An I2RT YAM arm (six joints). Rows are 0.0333 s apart.
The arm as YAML. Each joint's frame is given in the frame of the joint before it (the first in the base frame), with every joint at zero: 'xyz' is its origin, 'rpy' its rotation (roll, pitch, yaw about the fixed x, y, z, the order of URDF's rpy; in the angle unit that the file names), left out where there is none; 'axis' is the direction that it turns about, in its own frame. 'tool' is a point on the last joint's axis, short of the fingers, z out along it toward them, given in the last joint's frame.
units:
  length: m
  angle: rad
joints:
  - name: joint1
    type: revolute
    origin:
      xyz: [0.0, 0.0, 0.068]
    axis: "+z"
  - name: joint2
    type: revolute
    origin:
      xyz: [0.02, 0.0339, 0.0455]
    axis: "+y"
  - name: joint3
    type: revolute
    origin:
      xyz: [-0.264, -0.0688, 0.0]
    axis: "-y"
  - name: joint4
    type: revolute
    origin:
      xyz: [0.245, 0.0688, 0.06]
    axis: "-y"
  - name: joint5
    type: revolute
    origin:
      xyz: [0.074, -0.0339, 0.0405]
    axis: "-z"
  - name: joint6
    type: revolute
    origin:
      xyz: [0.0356, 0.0, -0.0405]
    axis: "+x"
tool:
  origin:
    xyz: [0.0, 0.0, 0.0]
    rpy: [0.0, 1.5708, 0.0]
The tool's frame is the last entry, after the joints.
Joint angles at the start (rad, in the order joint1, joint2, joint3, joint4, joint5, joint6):
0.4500 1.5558 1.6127 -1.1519 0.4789 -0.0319
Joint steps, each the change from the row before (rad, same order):
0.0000 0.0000 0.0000 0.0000 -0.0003 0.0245
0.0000 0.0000 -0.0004 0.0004 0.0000 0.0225
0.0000 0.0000 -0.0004 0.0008 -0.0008 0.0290
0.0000 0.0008 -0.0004 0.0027 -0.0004 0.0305
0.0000 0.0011 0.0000 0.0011 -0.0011 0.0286
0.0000 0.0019 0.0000 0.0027 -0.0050 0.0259
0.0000 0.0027 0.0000 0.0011 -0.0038 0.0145
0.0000 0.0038 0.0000 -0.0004 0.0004 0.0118
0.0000 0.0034 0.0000 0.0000 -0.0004 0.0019
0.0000 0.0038 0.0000 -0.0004 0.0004 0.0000
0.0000 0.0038 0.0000 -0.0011 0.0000 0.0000
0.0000 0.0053 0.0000 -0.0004 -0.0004 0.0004
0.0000 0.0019 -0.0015 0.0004 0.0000 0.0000
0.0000 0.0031 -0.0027 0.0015 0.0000 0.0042
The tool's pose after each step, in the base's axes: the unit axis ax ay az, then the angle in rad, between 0 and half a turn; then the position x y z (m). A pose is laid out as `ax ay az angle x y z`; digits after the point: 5 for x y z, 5 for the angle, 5 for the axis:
-0.16599 0.96930 -0.18142 2.58666 0.28231 0.11816 0.35744
-0.15517 0.97166 -0.17830 2.58261 0.28234 0.11818 0.35734
-0.14123 0.97460 -0.17381 2.57727 0.28239 0.11823 0.35725
-0.12632 0.97747 -0.16911 2.57071 0.28278 0.11843 0.35703
-0.11255 0.97994 -0.16447 2.56617 0.28311 0.11863 0.35675
-0.10049 0.98228 -0.15818 2.56234 0.28372 0.11910 0.35627
-0.09410 0.98351 -0.15446 2.56243 0.28437 0.11955 0.35549
-0.08878 0.98414 -0.15358 2.56441 0.28517 0.11992 0.35438
-0.08831 0.98417 -0.15363 2.56736 0.28590 0.12029 0.35339
-0.08877 0.98400 -0.15447 2.57115 0.28669 0.12066 0.35227
-0.08936 0.98383 -0.15522 2.57568 0.28741 0.12100 0.35112
-0.08991 0.98368 -0.15584 2.58098 0.28851 0.12155 0.34954
-0.09027 0.98358 -0.15630 2.58376 0.28890 0.12174 0.34857
-0.08873 0.98370 -0.15637 2.58708 0.28961 0.12208 0.34695

